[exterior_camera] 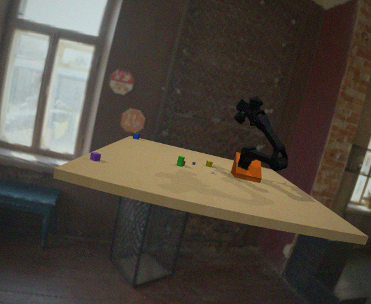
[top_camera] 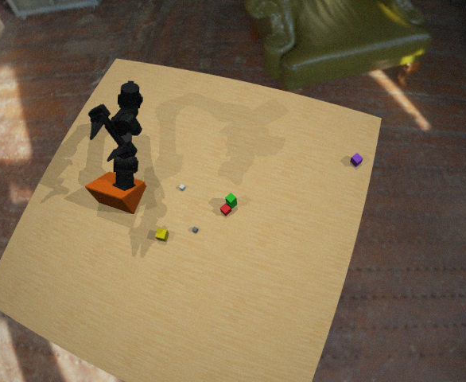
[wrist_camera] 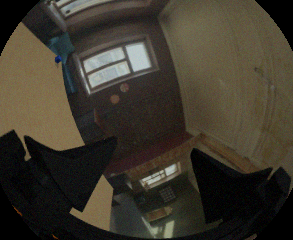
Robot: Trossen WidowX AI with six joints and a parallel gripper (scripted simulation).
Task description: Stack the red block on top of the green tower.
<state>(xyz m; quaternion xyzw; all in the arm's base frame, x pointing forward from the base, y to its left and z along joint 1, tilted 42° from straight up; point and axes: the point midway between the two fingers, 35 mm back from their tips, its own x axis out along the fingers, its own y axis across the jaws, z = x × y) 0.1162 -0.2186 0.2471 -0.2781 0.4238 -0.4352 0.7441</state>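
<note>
My gripper tip is 29 cm short of the red block, 14 cm to the right of it and 42 cm above it. Round my gripper tip: purple cube 64 cm ahead, 53 cm to the left, 42 cm below; yellow cube 13 cm ahead, 5 cm to the right, 42 cm below; blue cube 77 cm ahead, 42 cm to the right, 41 cm below.
</note>
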